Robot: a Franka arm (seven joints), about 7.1 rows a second.
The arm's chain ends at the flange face. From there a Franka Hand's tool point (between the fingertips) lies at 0.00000 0.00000 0.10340 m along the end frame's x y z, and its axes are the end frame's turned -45 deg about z.
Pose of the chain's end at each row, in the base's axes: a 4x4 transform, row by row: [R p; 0 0 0 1], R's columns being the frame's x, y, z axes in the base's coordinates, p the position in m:
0.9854 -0.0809 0.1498 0.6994; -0.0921 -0.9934 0.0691 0.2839; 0.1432 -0.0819 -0.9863 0.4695; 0 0 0 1
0.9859 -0.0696 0.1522 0.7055; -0.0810 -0.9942 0.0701 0.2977; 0.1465 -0.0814 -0.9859 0.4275; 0 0 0 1
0.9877 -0.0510 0.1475 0.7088; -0.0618 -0.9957 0.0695 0.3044; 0.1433 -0.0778 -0.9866 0.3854; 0 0 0 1
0.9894 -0.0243 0.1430 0.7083; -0.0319 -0.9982 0.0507 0.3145; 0.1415 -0.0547 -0.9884 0.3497; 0 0 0 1
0.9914 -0.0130 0.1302 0.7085; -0.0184 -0.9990 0.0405 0.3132; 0.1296 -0.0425 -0.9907 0.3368; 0 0 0 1
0.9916 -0.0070 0.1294 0.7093; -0.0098 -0.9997 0.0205 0.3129; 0.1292 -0.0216 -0.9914 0.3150; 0 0 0 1
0.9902 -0.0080 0.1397 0.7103; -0.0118 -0.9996 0.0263 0.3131; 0.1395 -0.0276 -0.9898 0.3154; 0 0 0 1
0.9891 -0.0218 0.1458 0.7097; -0.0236 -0.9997 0.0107 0.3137; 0.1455 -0.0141 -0.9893 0.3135; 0 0 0 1
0.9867 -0.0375 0.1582 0.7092; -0.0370 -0.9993 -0.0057 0.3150; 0.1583 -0.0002 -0.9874 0.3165; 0 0 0 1
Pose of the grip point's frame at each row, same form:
0.7540 0.6396 0.1498 0.7149; 0.6373 -0.7676 0.0691 0.2910; 0.1592 0.0433 -0.9863 0.3675; 0 0 0 1
0.7464 0.6479 0.1522 0.7212; 0.6457 -0.7603 0.0701 0.3049; 0.1611 0.0460 -0.9859 0.3256; 0 0 0 1
0.7345 0.6623 0.1475 0.7241; 0.6604 -0.7478 0.0695 0.3116; 0.1563 0.0463 -0.9866 0.2834; 0 0 0 1
0.7168 0.6824 0.1430 0.7231; 0.6833 -0.7284 0.0507 0.3197; 0.1387 0.0614 -0.9884 0.2475; 0 0 0 1
0.7102 0.6918 0.1302 0.7220; 0.6934 -0.7194 0.0405 0.3174; 0.1217 0.0616 -0.9907 0.2344; 0 0 0 1
0.7061 0.6962 0.1294 0.7227; 0.7000 -0.7138 0.0205 0.3150; 0.1066 0.0761 -0.9914 0.2125; 0 0 0 1
0.7058 0.6945 0.1397 0.7247; 0.6985 -0.7152 0.0263 0.3158; 0.1182 0.0791 -0.9898 0.2131; 0 0 0 1
0.7148 0.6840 0.1458 0.7248; 0.6902 -0.7236 0.0107 0.3148; 0.1129 0.0929 -0.9893 0.2112; 0 0 0 1
0.7242 0.6712 0.1582 0.7256; 0.6804 -0.7328 -0.0057 0.3144; 0.1121 0.1118 -0.9874 0.2144; 0 0 0 1

